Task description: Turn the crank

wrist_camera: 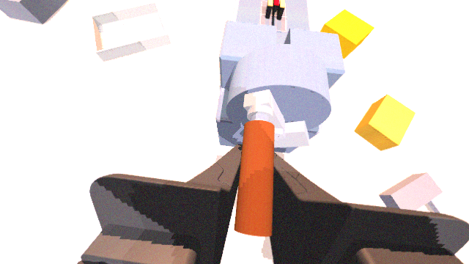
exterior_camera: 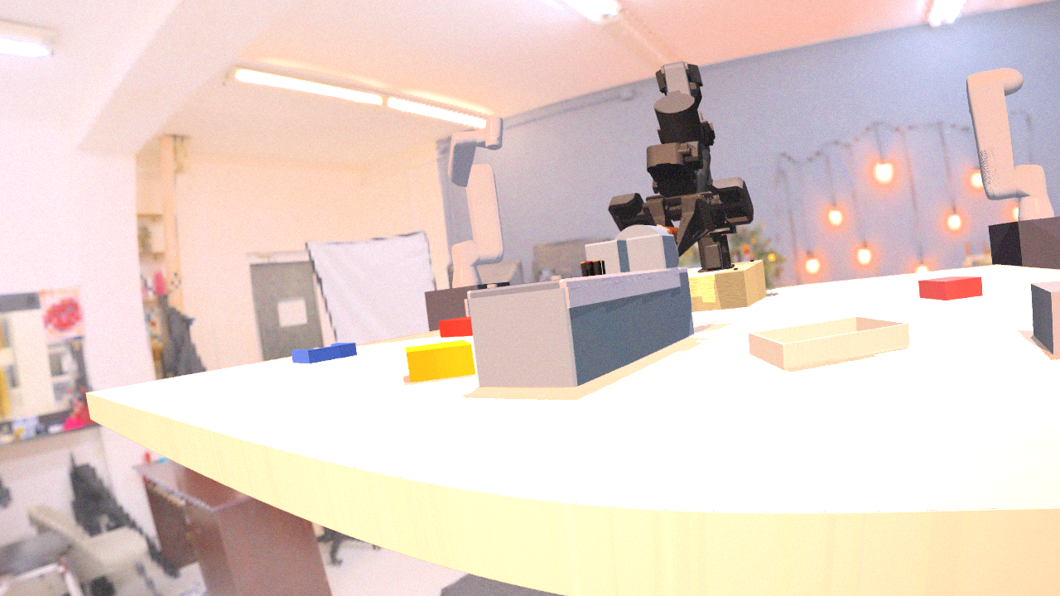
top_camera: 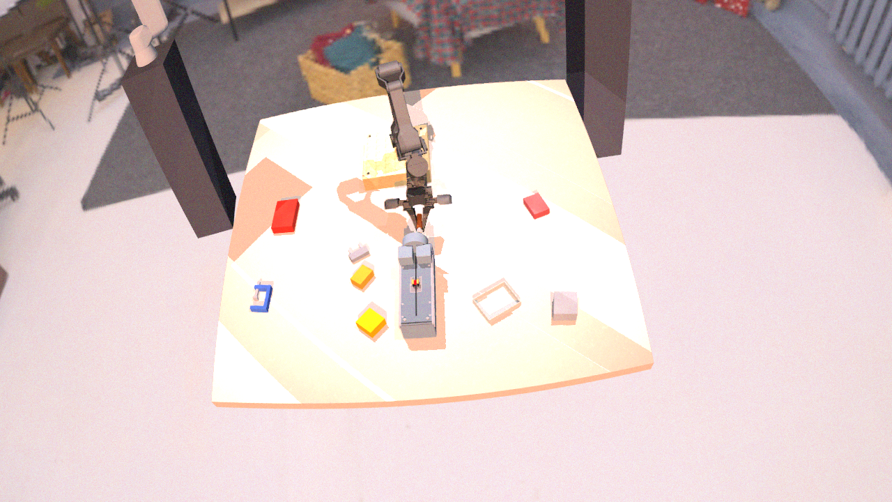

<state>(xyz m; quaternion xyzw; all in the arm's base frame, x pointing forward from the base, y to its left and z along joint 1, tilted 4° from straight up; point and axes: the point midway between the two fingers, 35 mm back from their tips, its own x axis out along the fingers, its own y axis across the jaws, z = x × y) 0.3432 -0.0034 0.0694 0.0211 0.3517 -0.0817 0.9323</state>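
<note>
My gripper tip is now 30 mm below the orange crank handle and 20 mm past it. From my gripper tip the other things lie so: shallow white tray 230 mm ahead, 160 mm to the left, 90 mm below; then red pointer 160 mm ahead, 40 mm to the right, 10 mm below; then yellow cube 220 mm ahead, 190 mm to the right, 80 mm below.
</note>
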